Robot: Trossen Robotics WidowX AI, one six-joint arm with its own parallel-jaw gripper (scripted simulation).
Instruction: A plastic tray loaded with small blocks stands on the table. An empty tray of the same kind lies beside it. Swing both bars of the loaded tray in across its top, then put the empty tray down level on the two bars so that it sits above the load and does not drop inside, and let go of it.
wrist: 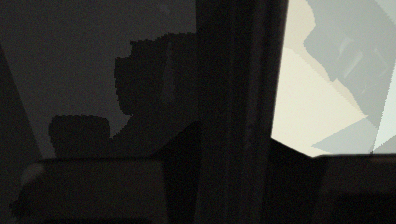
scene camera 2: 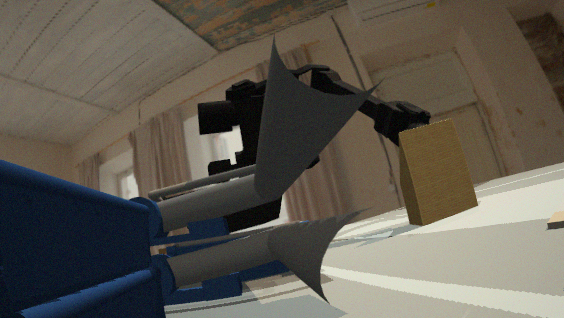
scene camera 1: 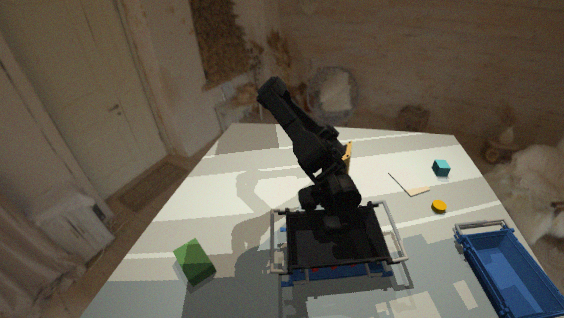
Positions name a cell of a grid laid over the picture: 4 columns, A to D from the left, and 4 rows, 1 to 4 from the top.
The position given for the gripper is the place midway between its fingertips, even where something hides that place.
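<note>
The gripper appears at (scene camera 1: C3), at (scene camera 2: B3) and at (wrist: C3). With it in the scene are a black tray (scene camera 1: C4), which can be found again at (scene camera 2: B3) and (wrist: A2), and a green block (scene camera 1: B4). In the wrist view the green block is out of frame.
</note>
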